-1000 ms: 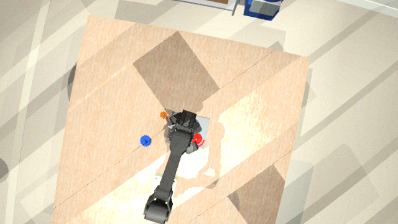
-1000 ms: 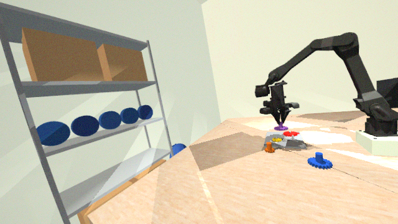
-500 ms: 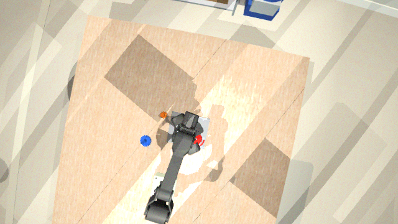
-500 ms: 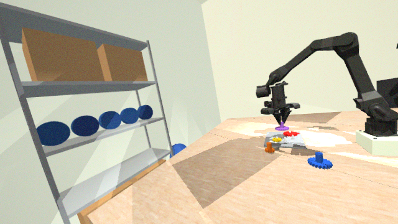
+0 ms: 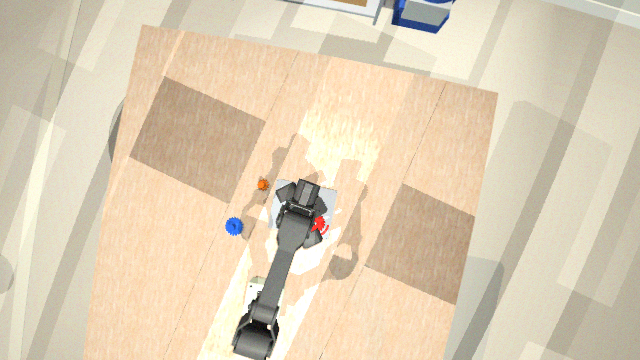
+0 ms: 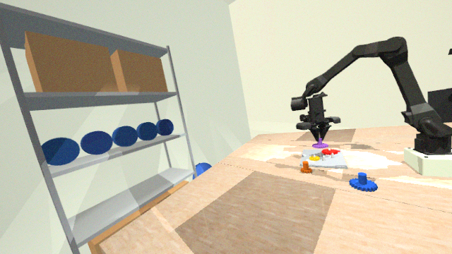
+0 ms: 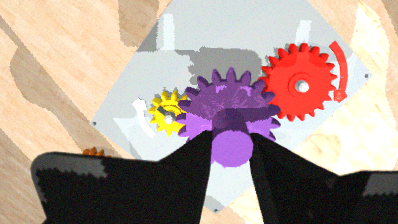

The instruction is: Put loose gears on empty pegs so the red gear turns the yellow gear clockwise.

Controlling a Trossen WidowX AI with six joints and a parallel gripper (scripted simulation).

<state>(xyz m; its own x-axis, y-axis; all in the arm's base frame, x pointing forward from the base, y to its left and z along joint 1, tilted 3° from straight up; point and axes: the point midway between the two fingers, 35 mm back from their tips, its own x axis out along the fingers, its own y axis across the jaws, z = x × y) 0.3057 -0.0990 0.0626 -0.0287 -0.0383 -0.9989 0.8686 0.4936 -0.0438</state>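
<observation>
The grey board lies 8 cm below my gripper tip. The rest, counted from my gripper tip: purple gear 1 cm below; red gear 4 cm behind, 4 cm to the right, 7 cm below; small yellow gear 3 cm ahead, 4 cm to the left, 7 cm below.
</observation>
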